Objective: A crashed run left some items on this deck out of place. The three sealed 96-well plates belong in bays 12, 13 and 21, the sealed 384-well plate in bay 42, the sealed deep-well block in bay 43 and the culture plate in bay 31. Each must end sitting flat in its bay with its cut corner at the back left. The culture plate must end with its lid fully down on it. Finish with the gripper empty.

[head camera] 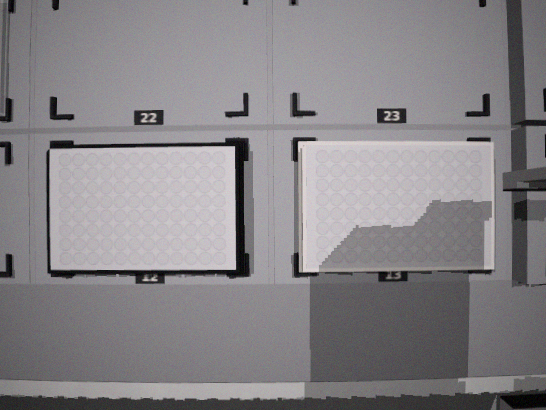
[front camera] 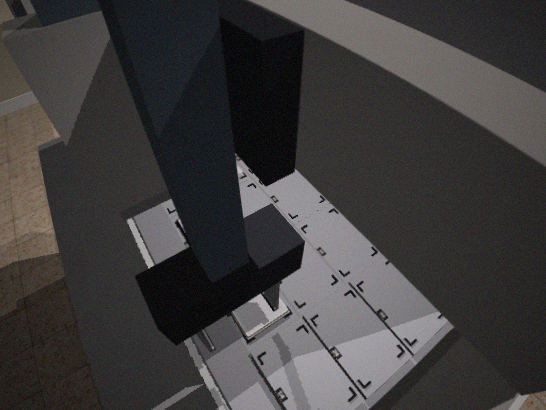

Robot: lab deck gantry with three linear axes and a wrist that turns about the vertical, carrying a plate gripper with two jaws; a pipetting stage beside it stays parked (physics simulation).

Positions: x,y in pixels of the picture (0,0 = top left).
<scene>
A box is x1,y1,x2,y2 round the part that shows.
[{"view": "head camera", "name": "black-framed sealed plate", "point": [154,208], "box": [46,142,243,273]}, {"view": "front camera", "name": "my gripper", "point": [239,320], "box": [135,203,304,352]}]
</scene>
